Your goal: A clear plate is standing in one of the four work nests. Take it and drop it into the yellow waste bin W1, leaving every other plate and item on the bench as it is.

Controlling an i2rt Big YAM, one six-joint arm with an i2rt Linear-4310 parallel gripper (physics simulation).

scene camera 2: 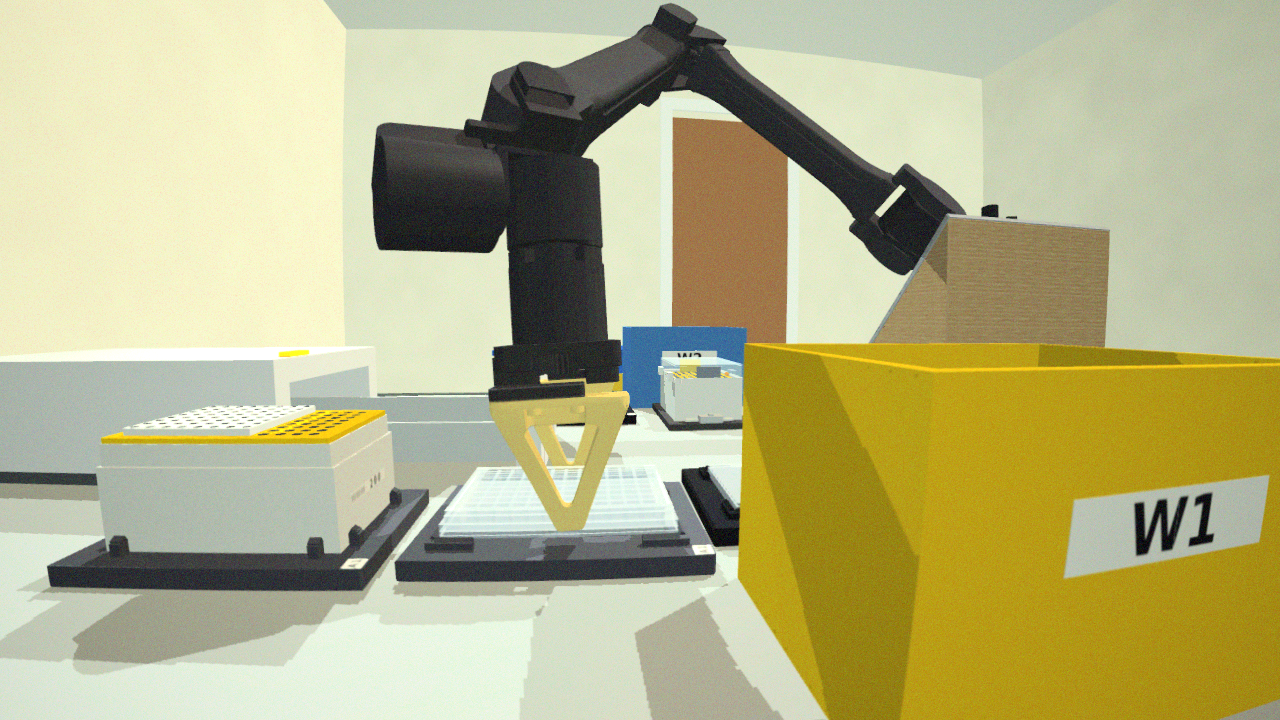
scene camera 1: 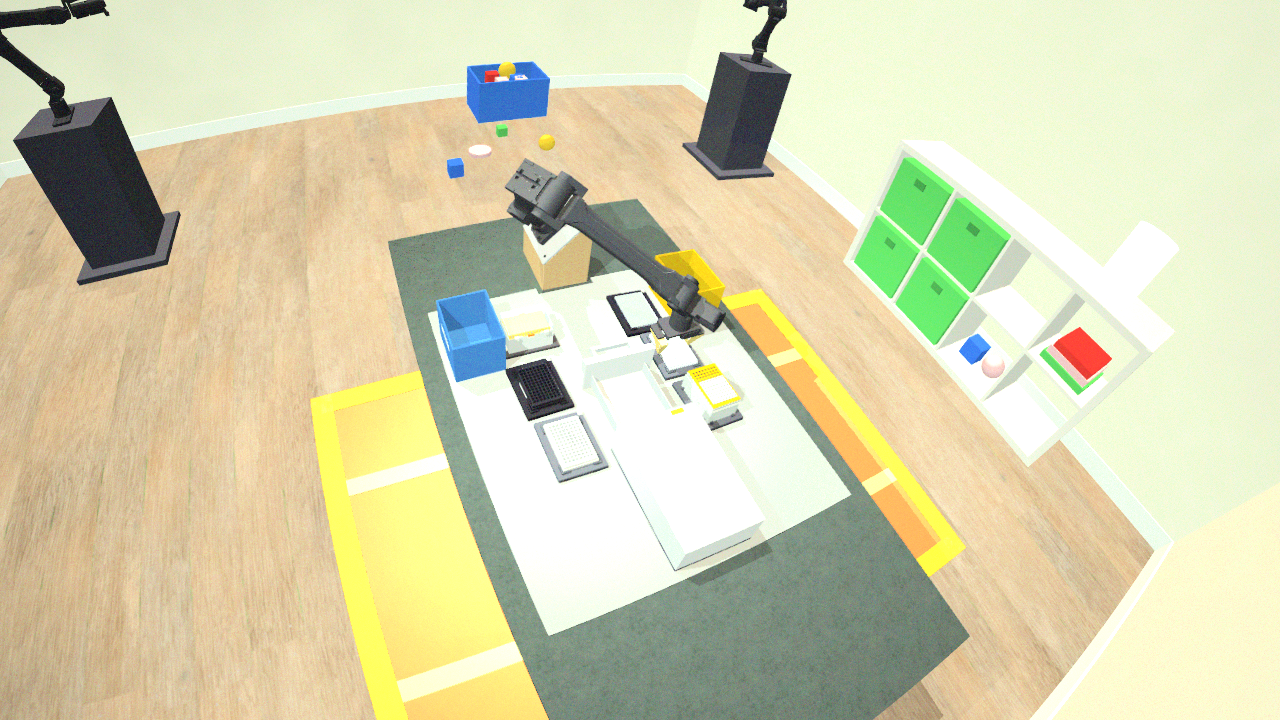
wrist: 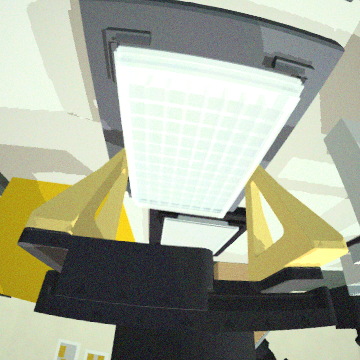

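Pixels of known places: gripper, between the fingertips: (scene camera 2: 571, 504) (scene camera 1: 672, 348) (wrist: 189, 159); arm's base, origin of its link: (scene camera 2: 972, 303).
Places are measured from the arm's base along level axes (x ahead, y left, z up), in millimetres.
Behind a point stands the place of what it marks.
The clear plate (scene camera 1: 678, 357) {x 484, y 185, z -126 mm} (scene camera 2: 617, 501) {x 416, y 220, z -124 mm} (wrist: 190, 115) {x 484, y 195, z -128 mm} is level at the dark grey nest (scene camera 2: 554, 569) {x 450, y 252, z -147 mm} (wrist: 225, 31) {x 521, y 186, z -142 mm} beside the tip box. My gripper (scene camera 1: 673, 343) {x 442, y 191, z -135 mm} (scene camera 2: 565, 497) {x 442, y 191, z -135 mm} (wrist: 189, 159) {x 442, y 191, z -135 mm} points straight down and is shut on the clear plate, one yellow finger at each long side. The plate sits in the nest or a hair above it; the gap is too small to tell. The yellow waste bin W1 (scene camera 1: 708, 281) {x 286, y 386, z -71 mm} (scene camera 2: 832, 501) {x 356, y 348, z -80 mm} (wrist: 21, 200) {x 356, y 361, z -125 mm} stands close by, to the right in the second scene view, its rim well above the plate.
A tip box (scene camera 1: 716, 390) {x 645, y 192, z -77 mm} (scene camera 2: 223, 501) {x 620, y 242, z -114 mm} stands on one side, another plate (scene camera 1: 636, 310) {x 282, y 161, z -133 mm} (wrist: 200, 235) {x 306, y 158, z -134 mm} in a black nest on the other. A white machine (scene camera 1: 693, 483) {x 861, y -4, z -51 mm} (scene camera 2: 179, 385) {x 753, y 101, z -71 mm}, a blue bin (scene camera 1: 474, 349) {x 363, y -325, z -51 mm} (scene camera 2: 640, 358) {x 348, y -247, z -79 mm}, a black plate (scene camera 1: 539, 385) {x 456, y -190, z -129 mm} and a white plate (scene camera 1: 571, 444) {x 640, y -180, z -128 mm} stand farther off.
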